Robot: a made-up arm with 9 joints. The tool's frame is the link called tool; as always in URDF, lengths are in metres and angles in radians.
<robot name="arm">
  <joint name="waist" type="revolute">
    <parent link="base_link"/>
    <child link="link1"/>
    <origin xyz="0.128 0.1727 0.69"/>
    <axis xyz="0 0 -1"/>
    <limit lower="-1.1" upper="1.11"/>
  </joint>
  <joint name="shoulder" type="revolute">
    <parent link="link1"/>
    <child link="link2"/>
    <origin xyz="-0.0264 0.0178 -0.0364"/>
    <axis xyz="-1 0 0"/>
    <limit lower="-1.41" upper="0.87"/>
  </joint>
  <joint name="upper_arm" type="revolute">
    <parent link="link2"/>
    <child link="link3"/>
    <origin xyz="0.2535 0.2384 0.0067"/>
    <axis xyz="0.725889 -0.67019 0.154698"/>
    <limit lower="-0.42" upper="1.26"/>
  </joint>
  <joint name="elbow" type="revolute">
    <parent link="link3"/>
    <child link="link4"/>
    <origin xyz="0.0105 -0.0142 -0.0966"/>
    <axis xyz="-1 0 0"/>
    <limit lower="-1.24" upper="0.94"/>
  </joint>
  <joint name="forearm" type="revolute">
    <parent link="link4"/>
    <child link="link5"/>
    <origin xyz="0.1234 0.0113 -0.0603"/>
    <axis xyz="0 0 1"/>
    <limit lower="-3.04" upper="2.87"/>
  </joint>
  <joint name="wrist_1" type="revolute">
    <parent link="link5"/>
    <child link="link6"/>
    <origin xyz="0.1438 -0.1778 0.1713"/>
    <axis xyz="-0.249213 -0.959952 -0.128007"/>
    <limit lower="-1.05" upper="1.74"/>
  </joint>
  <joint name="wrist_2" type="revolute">
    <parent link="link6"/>
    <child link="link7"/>
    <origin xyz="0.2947 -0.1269 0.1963"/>
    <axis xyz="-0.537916 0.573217 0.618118"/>
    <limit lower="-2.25" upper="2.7"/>
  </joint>
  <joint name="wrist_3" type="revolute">
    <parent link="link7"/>
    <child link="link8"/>
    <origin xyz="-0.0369 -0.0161 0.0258"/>
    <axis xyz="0 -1 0"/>
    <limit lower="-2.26" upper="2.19"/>
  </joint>
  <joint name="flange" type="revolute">
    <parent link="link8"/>
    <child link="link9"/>
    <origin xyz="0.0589 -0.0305 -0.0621"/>
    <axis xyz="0 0 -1"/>
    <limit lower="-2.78" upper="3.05"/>
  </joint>
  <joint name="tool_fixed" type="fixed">
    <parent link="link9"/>
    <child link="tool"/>
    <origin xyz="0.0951 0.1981 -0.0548" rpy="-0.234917 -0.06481 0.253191"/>
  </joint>
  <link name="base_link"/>
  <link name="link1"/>
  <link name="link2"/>
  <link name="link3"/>
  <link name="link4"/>
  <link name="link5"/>
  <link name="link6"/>
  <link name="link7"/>
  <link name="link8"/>
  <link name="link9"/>
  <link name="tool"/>
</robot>
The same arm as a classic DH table. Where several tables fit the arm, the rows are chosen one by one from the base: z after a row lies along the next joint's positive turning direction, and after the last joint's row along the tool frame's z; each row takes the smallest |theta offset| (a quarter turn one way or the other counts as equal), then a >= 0, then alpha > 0; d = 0 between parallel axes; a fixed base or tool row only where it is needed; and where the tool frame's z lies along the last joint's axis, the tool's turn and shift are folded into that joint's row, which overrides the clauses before.
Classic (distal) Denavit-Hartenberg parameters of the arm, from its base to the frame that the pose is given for. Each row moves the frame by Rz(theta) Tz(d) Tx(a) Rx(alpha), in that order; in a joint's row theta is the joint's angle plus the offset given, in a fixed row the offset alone. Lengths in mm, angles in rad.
base (fixed): theta_offset 0.933, d 0, a 215, alpha 3.1416
waist: theta_offset -0.6378, d -653.6, a 17.8, alpha 1.5708
shoulder: theta_offset -1.3439, d -470.7, a 60.1, alpha 2.3831
upper_arm: theta_offset 0, d -347, a -97.3, alpha -2.3831
elbow: theta_offset 1.3439, d -142.2, a 11.3, alpha 1.5708
forearm: theta_offset 1.3168, d 128.5, a -183.9, alpha -1.6991
wrist_1: theta_offset 0.8713, d 95.8, a -357.9, alpha 2.089
wrist_2: theta_offset 0.3185, d -77.1, a 10.9, alpha -2.1812
wrist_3: theta_offset -0.7161, d 77.2, a -58.9, alpha -1.5708
flange: theta_offset -0.5175, d 620.5, a -180.6, alpha -2.8981
tool (fixed): theta_offset 2.8697, d 518.9, a 0, alpha 0
Joint limits (rad, base to tool): -1.1..1.11 -1.41..0.87 -0.42..1.26 -1.24..0.94 -3.04..2.87 -1.05..1.74 -2.25..2.7 -2.26..2.19 -2.78..3.05

